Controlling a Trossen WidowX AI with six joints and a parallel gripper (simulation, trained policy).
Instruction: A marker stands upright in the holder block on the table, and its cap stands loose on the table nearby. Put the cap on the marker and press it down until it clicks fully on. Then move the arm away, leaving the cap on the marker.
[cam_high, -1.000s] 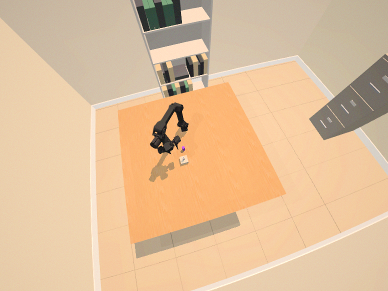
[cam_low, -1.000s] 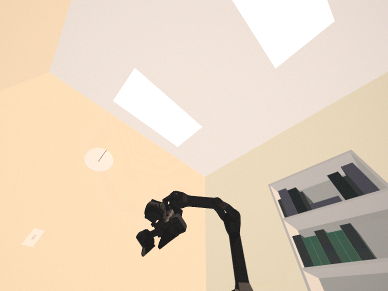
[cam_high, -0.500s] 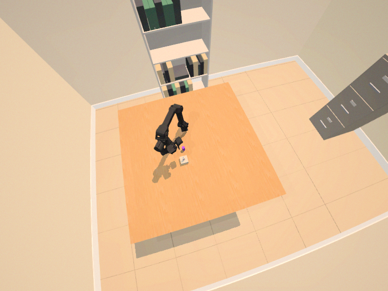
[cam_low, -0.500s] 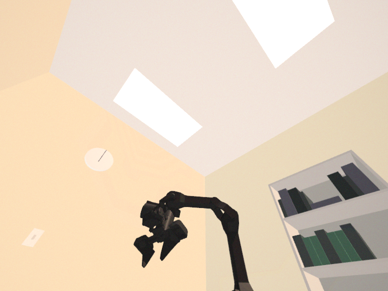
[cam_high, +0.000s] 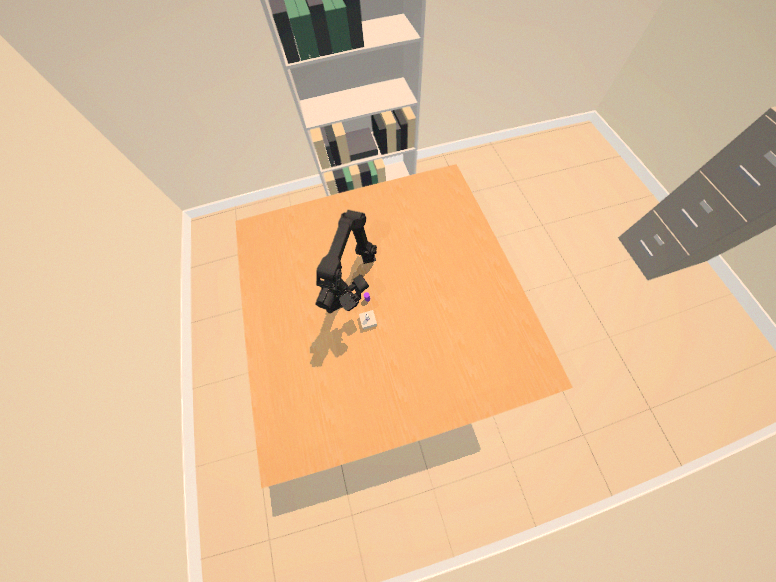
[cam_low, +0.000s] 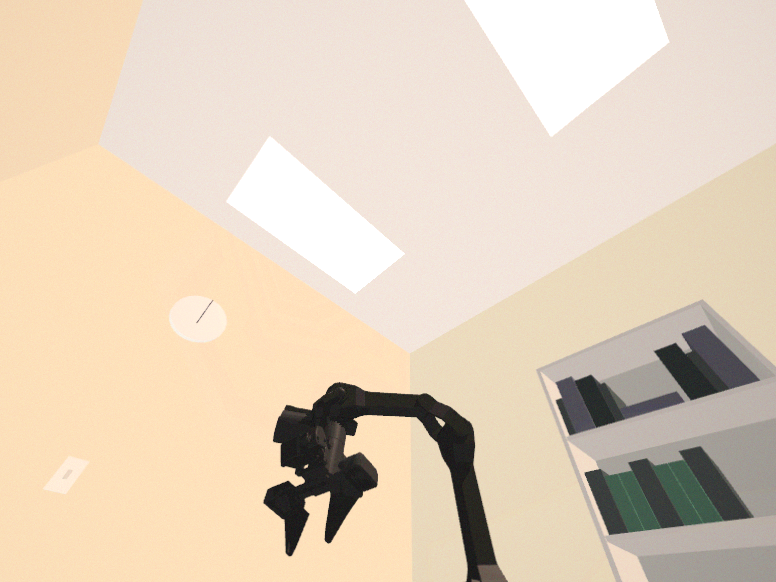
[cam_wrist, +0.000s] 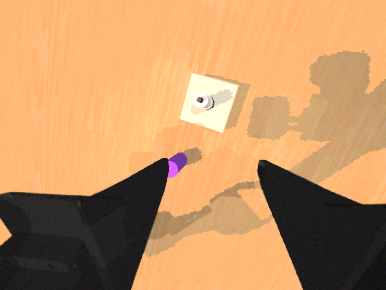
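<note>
The purple cap lies 13 cm below my gripper tip, 6 cm to the left of it and 6 cm behind it.
</note>
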